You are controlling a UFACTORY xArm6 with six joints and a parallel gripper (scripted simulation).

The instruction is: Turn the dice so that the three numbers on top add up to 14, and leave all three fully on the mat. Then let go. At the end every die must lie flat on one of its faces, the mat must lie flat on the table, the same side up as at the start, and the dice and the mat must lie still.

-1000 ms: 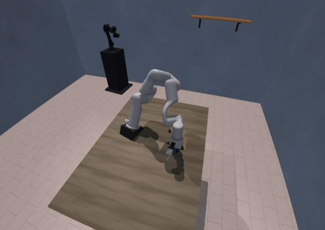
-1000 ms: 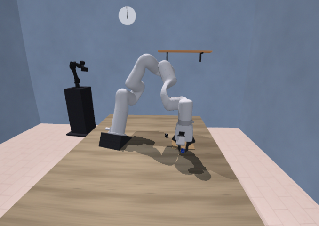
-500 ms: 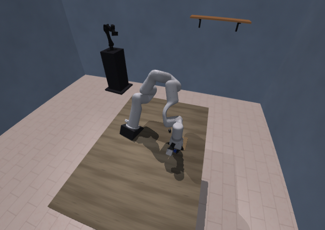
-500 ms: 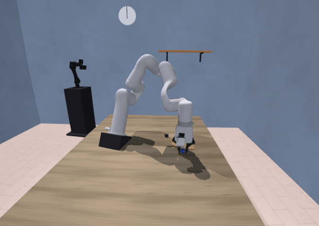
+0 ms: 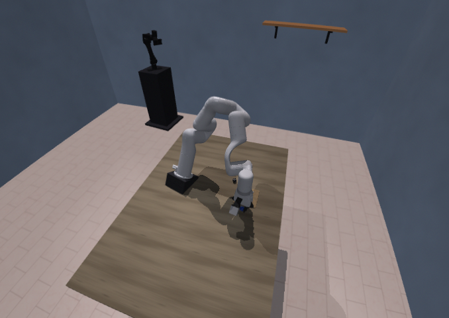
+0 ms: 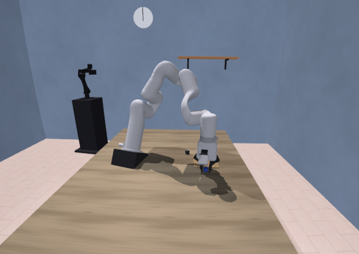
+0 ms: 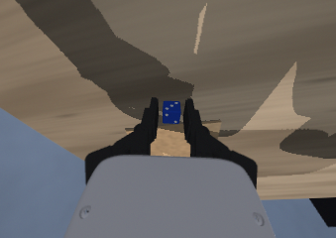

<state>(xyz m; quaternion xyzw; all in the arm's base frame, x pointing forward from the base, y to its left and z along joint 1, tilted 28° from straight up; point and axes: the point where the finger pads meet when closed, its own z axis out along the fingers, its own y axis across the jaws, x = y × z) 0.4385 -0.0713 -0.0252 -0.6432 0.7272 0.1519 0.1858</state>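
The blue die lies 10 mm below my hand. From my hand the other things lie so: black die 190 mm to the left, 120 mm behind, 10 mm below; then tan mat 100 mm to the left, 20 mm below; then green die 200 mm to the left, 30 mm behind, 10 mm below.
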